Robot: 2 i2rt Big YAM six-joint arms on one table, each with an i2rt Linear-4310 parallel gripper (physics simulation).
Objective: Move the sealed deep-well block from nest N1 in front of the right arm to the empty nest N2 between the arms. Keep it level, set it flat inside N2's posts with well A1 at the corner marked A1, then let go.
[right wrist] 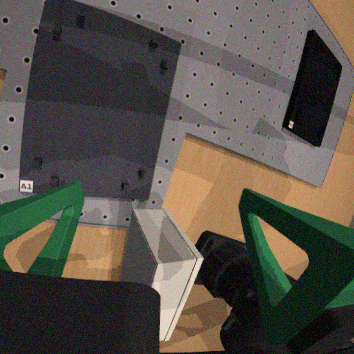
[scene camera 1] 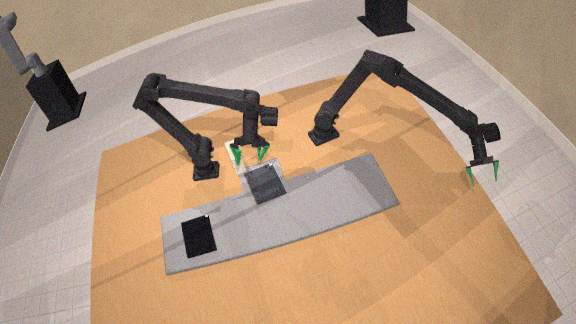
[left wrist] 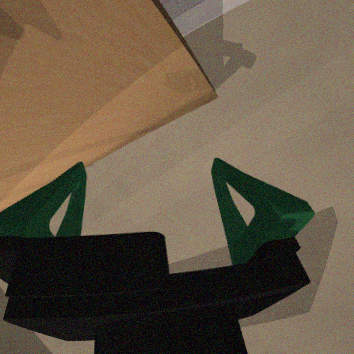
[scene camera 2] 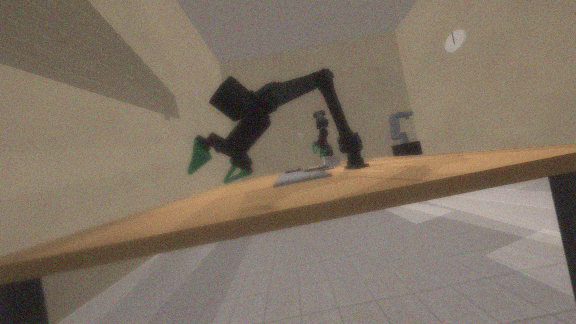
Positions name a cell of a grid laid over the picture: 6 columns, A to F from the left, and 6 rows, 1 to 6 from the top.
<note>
My left gripper (scene camera 2: C4) is open, with nothing in its grasp. My right gripper (scene camera 1: C4) is open, holding nothing. Also in view: a white deep-well block (right wrist: C5). I also see a black nest (scene camera 1: C5) and a grey perforated plate (scene camera 1: D4).
My left gripper shows as well in the left wrist view (left wrist: C3). My right gripper also shows in the right wrist view (right wrist: C4). The black nest is seen too in the right wrist view (right wrist: F2). The left wrist view does not show the white deep-well block: it is out of frame.
</note>
